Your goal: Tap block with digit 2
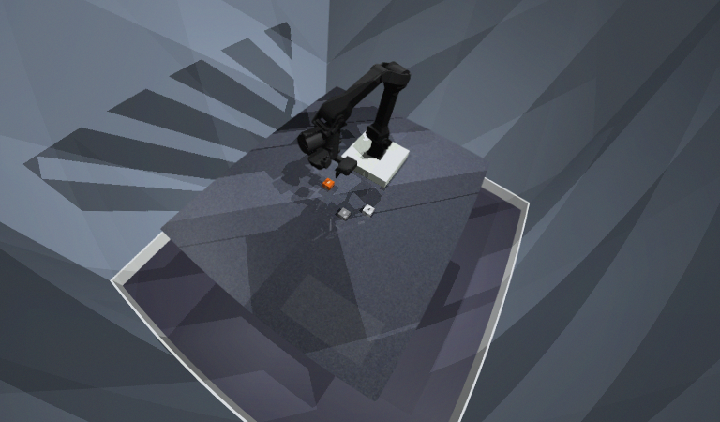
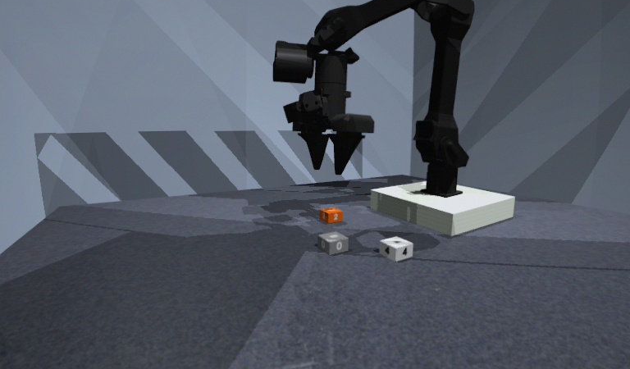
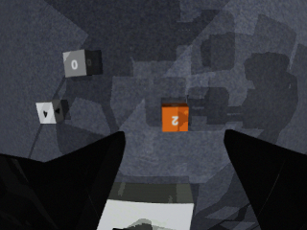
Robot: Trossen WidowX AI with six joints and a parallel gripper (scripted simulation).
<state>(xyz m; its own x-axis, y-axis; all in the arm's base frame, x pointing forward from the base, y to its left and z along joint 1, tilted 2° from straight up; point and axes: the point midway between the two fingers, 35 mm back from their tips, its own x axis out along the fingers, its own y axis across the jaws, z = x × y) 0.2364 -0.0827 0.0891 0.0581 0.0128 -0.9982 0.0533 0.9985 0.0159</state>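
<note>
Right now my gripper tip is 1 cm past the orange block, 1 cm to the left of it and 8 cm above it. The rest, counted from my gripper tip: white block (1 cm ahead, 18 cm to the left, 8 cm below); then grey block (7 cm ahead, 11 cm to the left, 8 cm below).
</note>
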